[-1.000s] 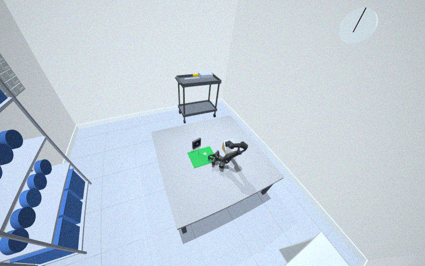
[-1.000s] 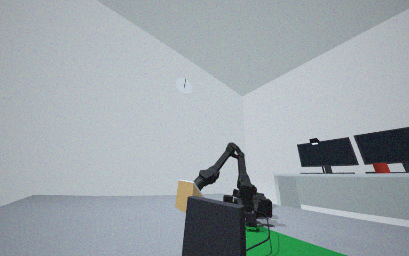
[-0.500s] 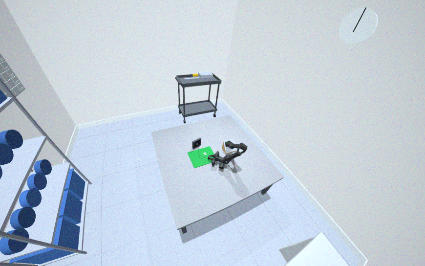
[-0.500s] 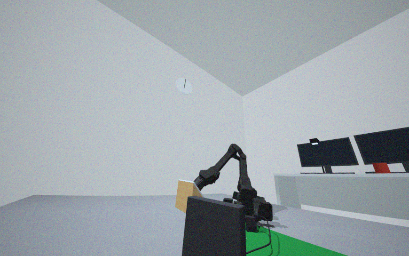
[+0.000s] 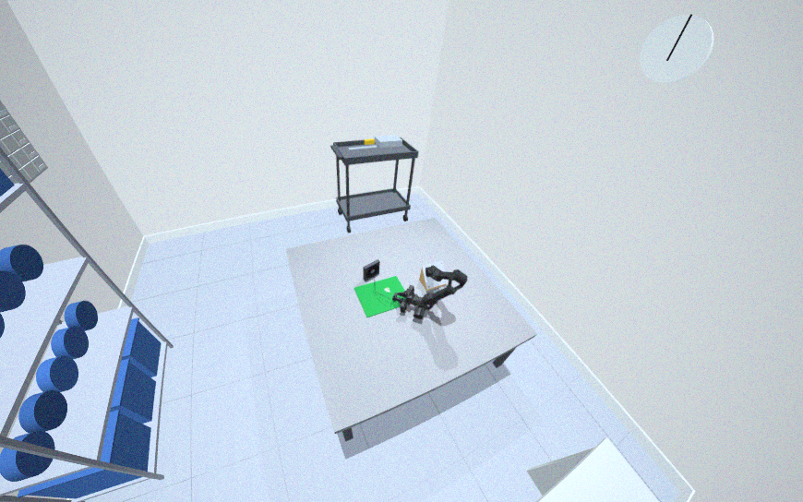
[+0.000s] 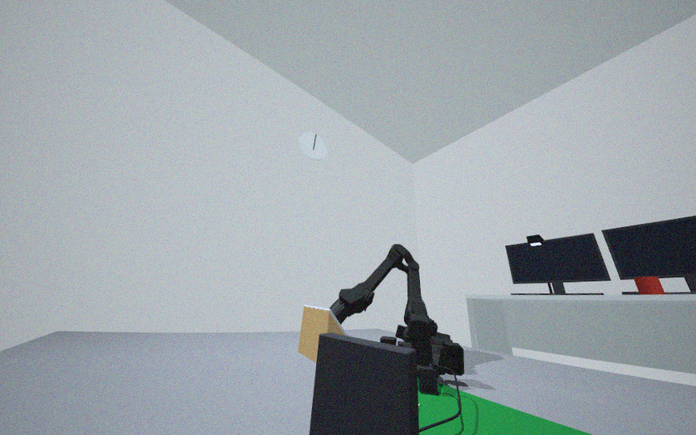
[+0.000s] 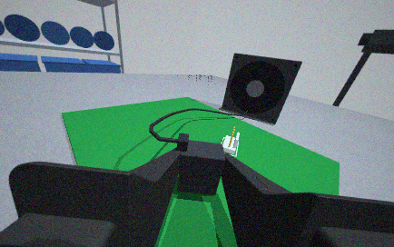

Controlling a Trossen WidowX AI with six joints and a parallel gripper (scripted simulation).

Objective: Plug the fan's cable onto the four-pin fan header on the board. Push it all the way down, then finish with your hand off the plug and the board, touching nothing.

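The dark plug lies 1 cm below my gripper tip. Round my gripper tip: black fan: 21 cm to the right, 8 cm ahead, 2 cm above; then green board: 6 cm ahead, 5 cm to the right, 5 cm below.
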